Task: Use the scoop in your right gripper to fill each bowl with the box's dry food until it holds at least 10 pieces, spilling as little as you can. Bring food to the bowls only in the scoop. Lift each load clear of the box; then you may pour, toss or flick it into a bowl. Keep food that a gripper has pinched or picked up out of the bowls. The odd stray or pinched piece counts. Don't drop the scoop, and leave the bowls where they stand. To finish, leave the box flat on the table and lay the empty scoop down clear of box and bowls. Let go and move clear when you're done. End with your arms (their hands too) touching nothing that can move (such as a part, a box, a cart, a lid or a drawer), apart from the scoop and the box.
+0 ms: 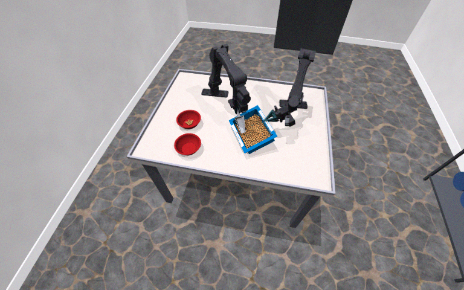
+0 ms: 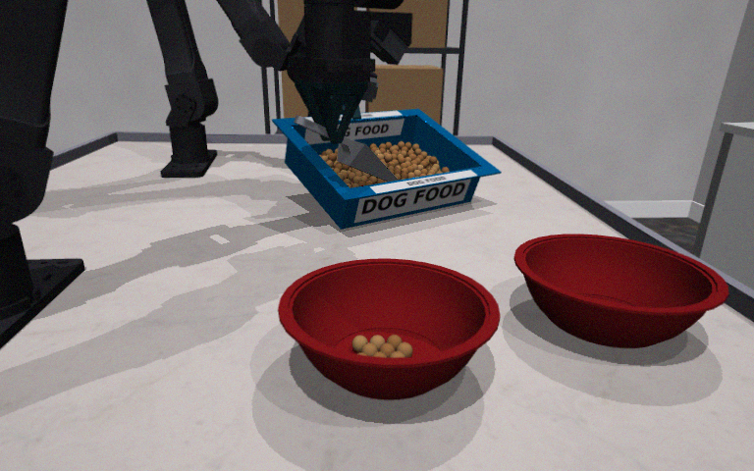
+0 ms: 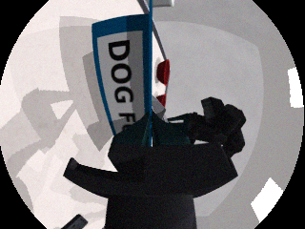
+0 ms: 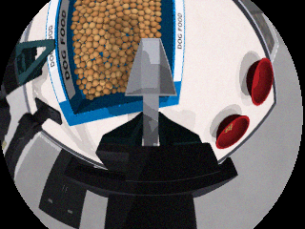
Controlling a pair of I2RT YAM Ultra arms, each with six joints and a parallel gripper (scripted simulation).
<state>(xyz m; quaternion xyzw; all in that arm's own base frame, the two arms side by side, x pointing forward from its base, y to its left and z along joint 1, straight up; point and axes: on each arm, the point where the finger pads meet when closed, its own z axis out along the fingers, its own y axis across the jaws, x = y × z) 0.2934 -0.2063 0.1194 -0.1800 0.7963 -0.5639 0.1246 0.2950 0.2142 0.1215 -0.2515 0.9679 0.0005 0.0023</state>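
My right hand is 8 cm short of the blue dog food box, 11 cm to the right of it and 5 cm above it. The rest, counted from my right hand: grey scoop 3 cm ahead, 2 cm to the left, 3 cm below.
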